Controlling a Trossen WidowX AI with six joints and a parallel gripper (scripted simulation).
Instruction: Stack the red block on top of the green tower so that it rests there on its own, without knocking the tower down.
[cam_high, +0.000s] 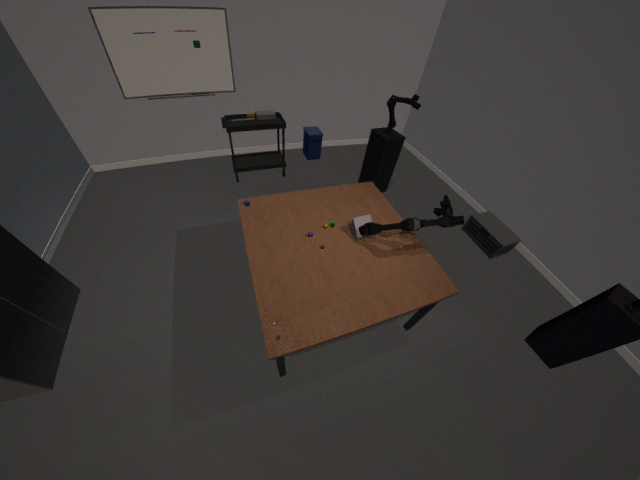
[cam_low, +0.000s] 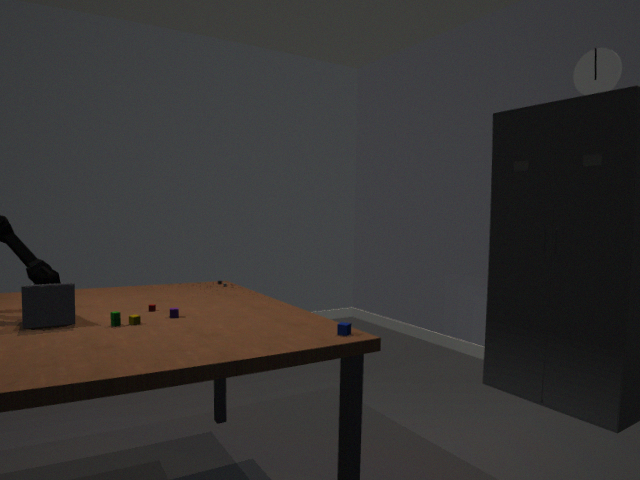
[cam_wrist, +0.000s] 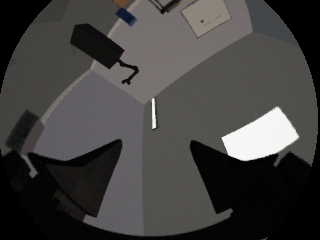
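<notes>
My gripper tip is 850 mm short of the red block, 180 mm to the left of it and 370 mm above it. From my gripper tip the other things lie so: blue block: 1230 mm ahead, 810 mm to the right, 370 mm below; then yellow block: 730 mm ahead, 350 mm to the right, 370 mm below; then purple block: 880 mm ahead, 310 mm to the right, 370 mm below.
</notes>
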